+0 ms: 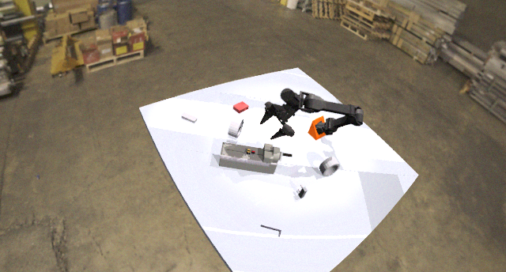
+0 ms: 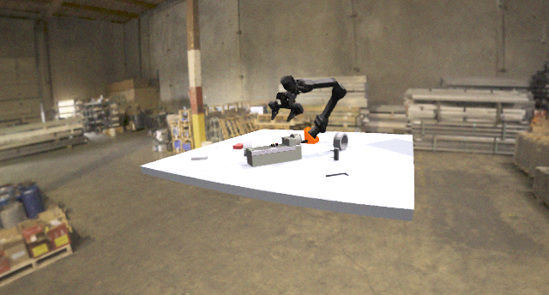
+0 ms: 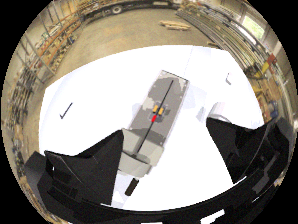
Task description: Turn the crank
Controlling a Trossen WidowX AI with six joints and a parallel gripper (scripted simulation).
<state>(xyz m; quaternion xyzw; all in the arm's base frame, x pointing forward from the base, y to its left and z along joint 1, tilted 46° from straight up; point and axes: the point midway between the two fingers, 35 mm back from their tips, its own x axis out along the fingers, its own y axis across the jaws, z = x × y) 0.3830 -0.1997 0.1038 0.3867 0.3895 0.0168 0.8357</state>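
My gripper tip is now 12 cm above the dark crank handle, 10 cm to the right of it and 9 cm past it. From my gripper tip the other things lie so: hex key: 33 cm to the left, 22 cm ahead, 19 cm below; then red pointer: 11 cm below, 4 cm ahead, 1 cm to the right; then small clip: 27 cm to the left, 17 cm below, 1 cm behind.
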